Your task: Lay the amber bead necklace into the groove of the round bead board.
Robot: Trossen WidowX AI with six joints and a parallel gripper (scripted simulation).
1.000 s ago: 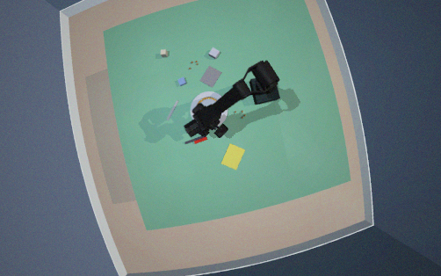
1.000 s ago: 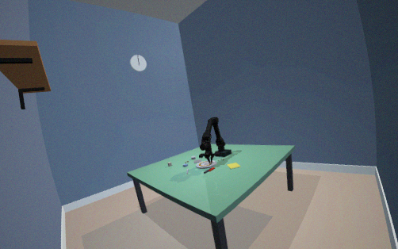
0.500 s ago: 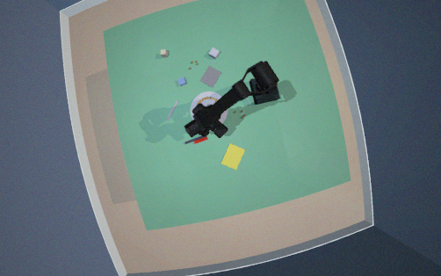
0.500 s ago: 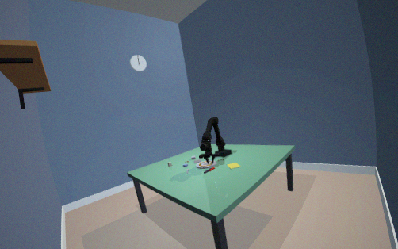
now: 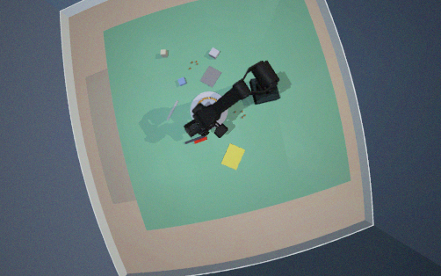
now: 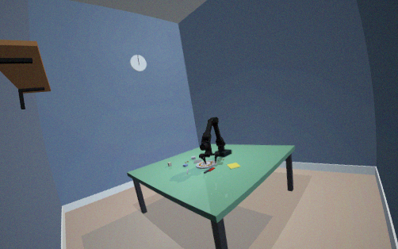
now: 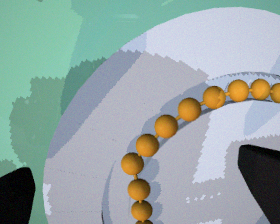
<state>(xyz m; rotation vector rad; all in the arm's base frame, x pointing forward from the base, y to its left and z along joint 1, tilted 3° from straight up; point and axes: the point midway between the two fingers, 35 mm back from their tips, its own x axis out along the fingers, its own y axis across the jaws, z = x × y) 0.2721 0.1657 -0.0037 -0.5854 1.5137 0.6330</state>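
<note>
Now: gripper tip 10 mm short of the round grey bead board, 60 mm to the left of it and 10 mm above it. Round my gripper tip: yellow pad: 110 mm behind, 190 mm to the left, 20 mm below; grey rod: 210 mm ahead, 70 mm to the right, 20 mm below; red-handled tool: 80 mm ahead, 90 mm to the left, 20 mm below.
</note>
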